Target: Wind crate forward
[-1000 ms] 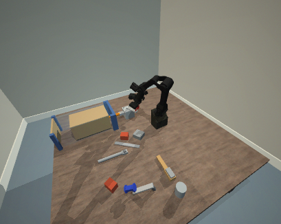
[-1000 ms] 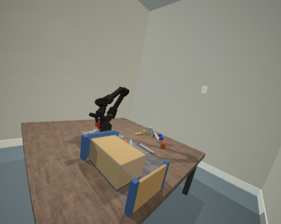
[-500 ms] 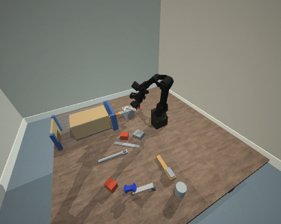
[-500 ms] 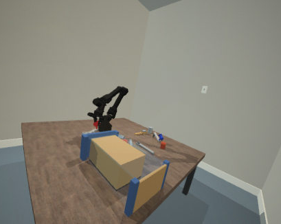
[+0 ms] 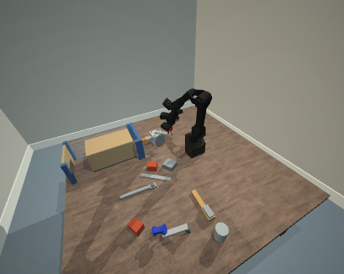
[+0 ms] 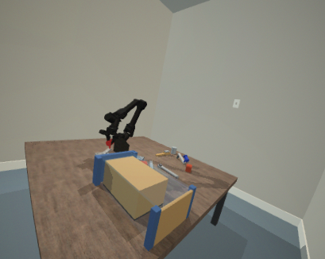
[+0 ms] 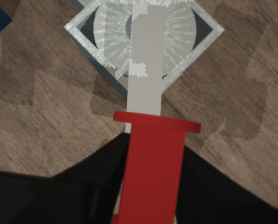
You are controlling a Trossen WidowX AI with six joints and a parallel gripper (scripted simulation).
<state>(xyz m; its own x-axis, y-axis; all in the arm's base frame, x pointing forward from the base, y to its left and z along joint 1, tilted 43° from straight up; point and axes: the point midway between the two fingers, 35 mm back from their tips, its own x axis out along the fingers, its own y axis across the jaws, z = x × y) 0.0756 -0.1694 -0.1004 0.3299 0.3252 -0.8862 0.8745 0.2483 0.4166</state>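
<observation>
Now: the red-gripped winch handle 1 cm ahead of my gripper tip, 2 cm to the right of it and 3 cm below it. From my gripper tip the other things lie so: blue frame: 21 cm ahead, 10 cm to the right, 3 cm below; red handle knob: 1 cm behind, 1 cm to the left; grey winch: 3 cm ahead, 8 cm to the right, 10 cm below.
</observation>
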